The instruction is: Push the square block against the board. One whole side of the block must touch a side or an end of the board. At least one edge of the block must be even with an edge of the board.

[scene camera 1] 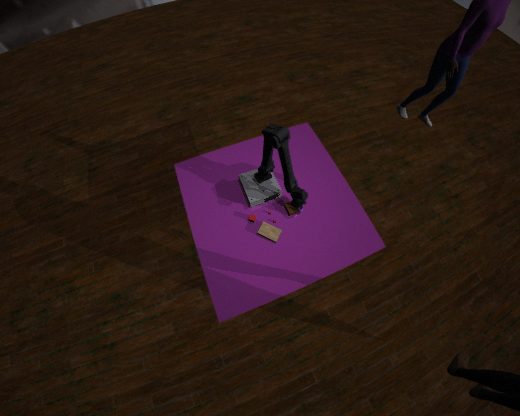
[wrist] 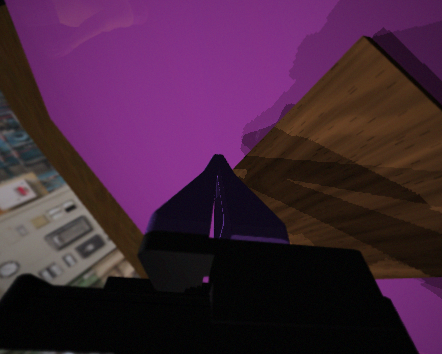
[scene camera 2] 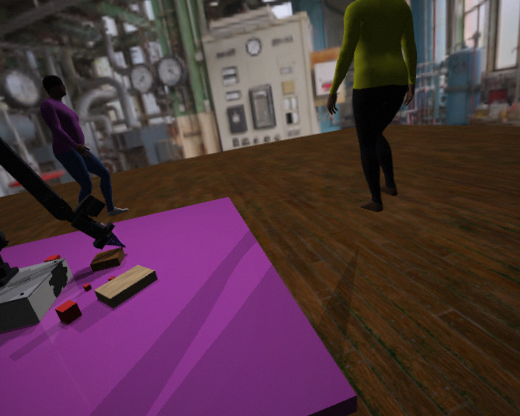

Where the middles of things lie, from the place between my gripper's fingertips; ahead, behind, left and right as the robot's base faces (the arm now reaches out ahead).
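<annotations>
The board [scene camera 2: 119,289] lies 290 mm to the right of my hand, 20 mm ahead of it and 10 mm below it. Position of the square block [wrist: 346,167], counted from my hand: 10 mm below, 60 mm behind, 40 mm to the right.
</annotations>
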